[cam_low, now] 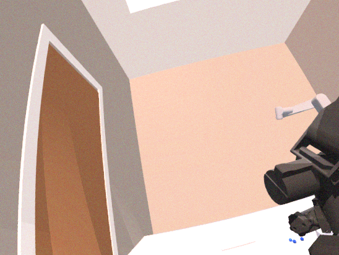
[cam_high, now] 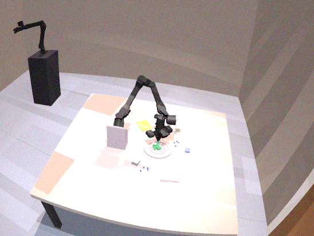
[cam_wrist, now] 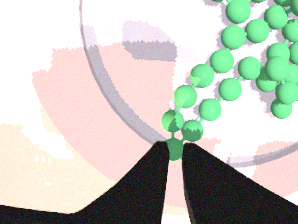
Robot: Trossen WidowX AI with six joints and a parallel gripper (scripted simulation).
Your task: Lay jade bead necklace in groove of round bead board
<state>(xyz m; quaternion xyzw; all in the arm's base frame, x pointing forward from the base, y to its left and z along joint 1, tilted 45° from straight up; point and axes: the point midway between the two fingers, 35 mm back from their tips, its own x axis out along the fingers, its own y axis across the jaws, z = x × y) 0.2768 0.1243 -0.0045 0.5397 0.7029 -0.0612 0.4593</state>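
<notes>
My gripper tip is now 10 mm short of the round white bead board, 60 mm to the left of it and 20 mm above it. The rest, counted from my gripper tip: yellow sheet 130 mm behind, 190 mm to the left, 20 mm below; then blue block 220 mm ahead, 40 mm to the right, 20 mm below; then cream block 130 mm ahead, 180 mm to the left, 10 mm below.
</notes>
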